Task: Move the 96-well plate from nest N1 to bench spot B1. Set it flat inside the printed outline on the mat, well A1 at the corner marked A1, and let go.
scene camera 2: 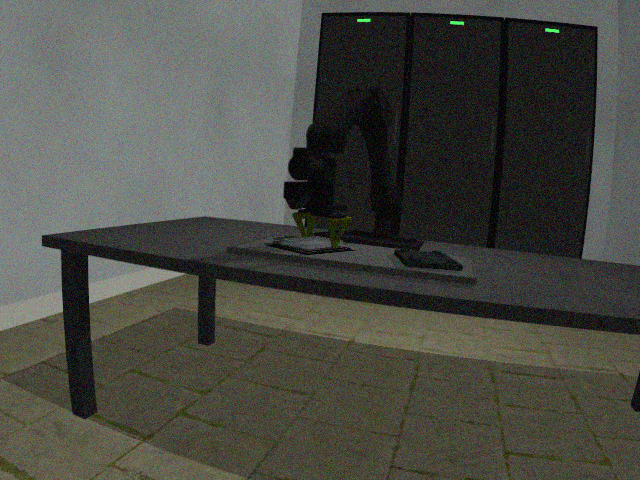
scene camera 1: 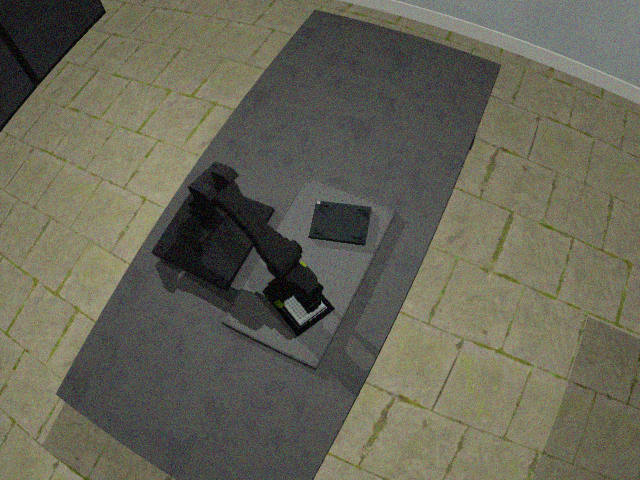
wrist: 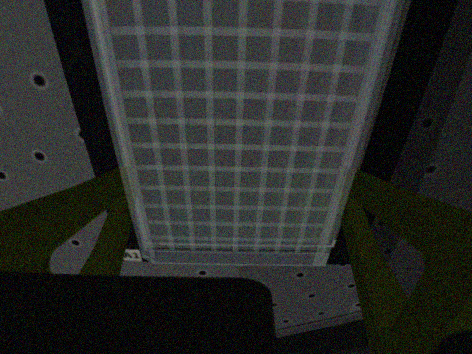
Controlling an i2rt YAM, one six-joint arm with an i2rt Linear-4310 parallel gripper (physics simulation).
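Seen in the pictures: gripper, fingertip midpoint: (scene camera 2: 320, 245) (wrist: 236, 178); arm's base at its link origin: (scene camera 2: 383, 238) (scene camera 1: 210, 221).
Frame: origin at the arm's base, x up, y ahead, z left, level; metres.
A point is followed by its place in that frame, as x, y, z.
The 96-well plate (scene camera 1: 304, 309) @[0.018, 0.416, -0.050] (scene camera 2: 306, 241) @[0.019, 0.409, -0.037] (wrist: 236, 133) @[0.020, 0.387, -0.034] is clear white with a grid of wells. It is low over the black nest N1 (scene camera 1: 272, 296) (wrist: 385, 126) @[0.003, 0.368, -0.088], and I cannot tell if it still touches it. My gripper (scene camera 1: 294, 288) @[0.006, 0.359, -0.028] (scene camera 2: 320, 233) @[0.006, 0.359, -0.028] (wrist: 236, 178) @[0.006, 0.359, -0.028] is shut on the plate, one green finger on each long side. An A1 label (wrist: 131, 254) @[0.003, 0.318, 0.039] shows at the plate's near left corner in the wrist view. Bench spot B1 (scene camera 1: 341, 223) @[0.013, 0.337, 0.220] (scene camera 2: 428, 259) @[0.013, 0.366, 0.237] is a dark rectangle further along the grey mat (scene camera 1: 335, 269) @[0.001, 0.407, 0.099] (scene camera 2: 361, 257) @[0.001, 0.403, 0.097], with a pale mark at one corner.
The mat lies on a long dark table (scene camera 1: 351, 103) @[-0.012, 0.072, 0.629] (scene camera 2: 154, 234) @[-0.012, 0.492, -0.461]. The arm's base (scene camera 1: 207, 242) @[0.003, 0.044, -0.060] stands beside the mat. Three tall dark cabinets (scene camera 2: 454, 129) stand behind the table. The mat's perforated surface (wrist: 38, 114) @[0.001, 0.402, 0.040] shows around the nest.
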